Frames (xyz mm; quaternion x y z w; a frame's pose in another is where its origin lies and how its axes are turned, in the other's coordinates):
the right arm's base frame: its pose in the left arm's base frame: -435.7 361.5 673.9 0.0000 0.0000 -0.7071 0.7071
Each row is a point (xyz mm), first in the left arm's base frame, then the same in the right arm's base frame.
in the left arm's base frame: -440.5 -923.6 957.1
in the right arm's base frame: 1285.1 -4.8 283.2
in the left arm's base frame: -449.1 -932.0 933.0
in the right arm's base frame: 1293.5 -13.4 259.1
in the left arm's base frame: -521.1 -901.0 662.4
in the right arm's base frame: 1262.5 -85.4 -11.5
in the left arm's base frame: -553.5 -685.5 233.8
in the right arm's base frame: 1047.0 -117.8 -440.1
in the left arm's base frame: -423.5 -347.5 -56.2
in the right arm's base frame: 709.0 12.2 -730.1
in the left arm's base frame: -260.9 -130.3 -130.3
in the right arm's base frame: 491.8 174.8 -804.2
